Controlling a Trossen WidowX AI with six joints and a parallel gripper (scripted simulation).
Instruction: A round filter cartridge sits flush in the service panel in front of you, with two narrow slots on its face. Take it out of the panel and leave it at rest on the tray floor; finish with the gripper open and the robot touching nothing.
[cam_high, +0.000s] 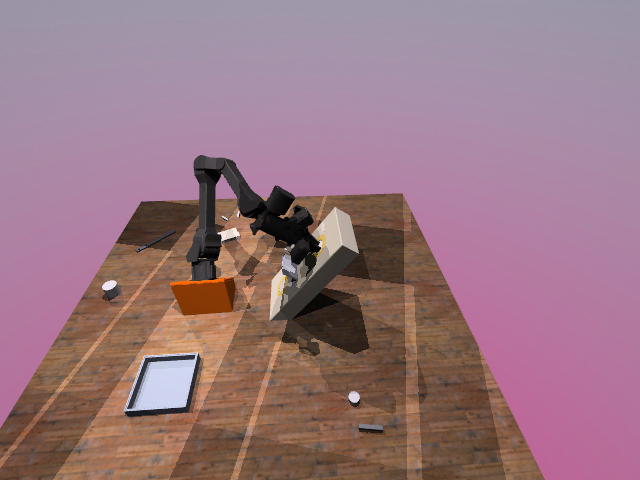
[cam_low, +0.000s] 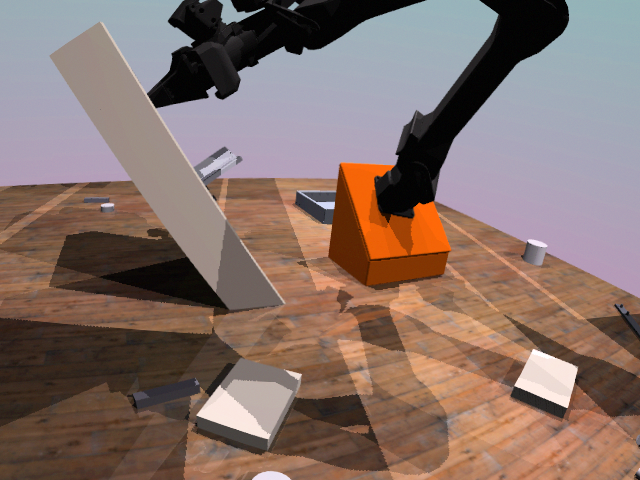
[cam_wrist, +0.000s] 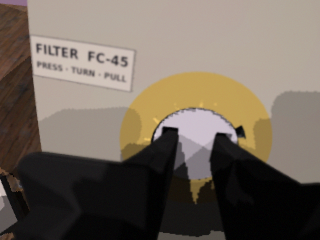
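Right now the grey bracket is 90 mm behind my gripper tip, 10 mm to the right of it and 90 mm below it. Also, from my gripper tip: grey tray (410 mm behind, 340 mm to the right, 220 mm below); then beige service panel (40 mm behind, 80 mm below); then round filter cartridge (10 mm ahead, 10 mm below).
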